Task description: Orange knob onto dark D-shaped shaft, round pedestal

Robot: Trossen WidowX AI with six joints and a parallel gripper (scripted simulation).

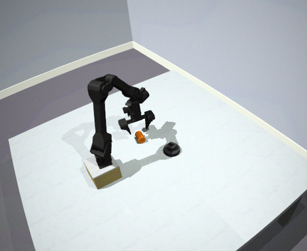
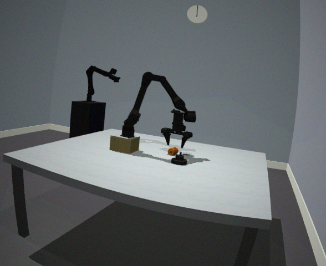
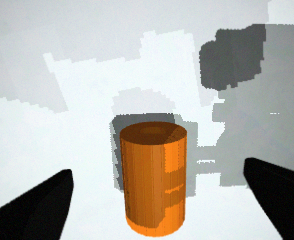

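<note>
Right now my gripper tip is 3 cm above the orange knob and 2 cm to the left of it. Also, from my gripper tip: dark round pedestal (18 cm to the right, 10 cm ahead, 1 cm below).
</note>
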